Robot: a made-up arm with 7 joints.
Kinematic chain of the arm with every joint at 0, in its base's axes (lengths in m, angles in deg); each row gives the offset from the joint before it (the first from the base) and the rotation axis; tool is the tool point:
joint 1: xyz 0 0 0 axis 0 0.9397 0.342
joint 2: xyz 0 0 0 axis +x
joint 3: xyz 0 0 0 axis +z
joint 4: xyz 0.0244 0 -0.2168 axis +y
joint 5: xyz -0.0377 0 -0.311 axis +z
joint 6: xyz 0 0 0 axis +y
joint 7: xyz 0 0 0 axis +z
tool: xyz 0 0 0
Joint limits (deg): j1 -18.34..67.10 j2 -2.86..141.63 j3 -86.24..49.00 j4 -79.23..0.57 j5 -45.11..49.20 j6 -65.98..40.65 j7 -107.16..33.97
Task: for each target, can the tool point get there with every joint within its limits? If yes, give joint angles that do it. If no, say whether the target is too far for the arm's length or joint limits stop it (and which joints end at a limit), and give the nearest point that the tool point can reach.
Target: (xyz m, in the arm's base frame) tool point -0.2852 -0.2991 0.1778
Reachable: no: joint limits stop it (at a limit: joint 1, joint 3, joint 4) | nearest point -0.2325 -0.3011 -0.2385 | short by 0.420 m
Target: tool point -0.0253 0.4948 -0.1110
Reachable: yes | joints 41.62 102.61 -45.32 -48.28 -25.57 -42.32 -20.23
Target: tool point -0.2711 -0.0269 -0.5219
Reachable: no: too far | nearest point -0.2447 -0.0243 -0.4711 | short by 0.057 m
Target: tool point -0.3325 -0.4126 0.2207
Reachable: no: too far | nearest point -0.1899 -0.3345 -0.2316 | short by 0.481 m
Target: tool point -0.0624 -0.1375 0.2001
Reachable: no: joint limits stop it (at a limit: joint 1, joint 2, joint 3, joint 4) | nearest point 0.0843 -0.0138 0.4408 | short by 0.308 m
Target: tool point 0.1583 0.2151 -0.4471
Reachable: yes | joints 1.05 18.10 21.37 -36.63 -35.69 24.93 -77.24
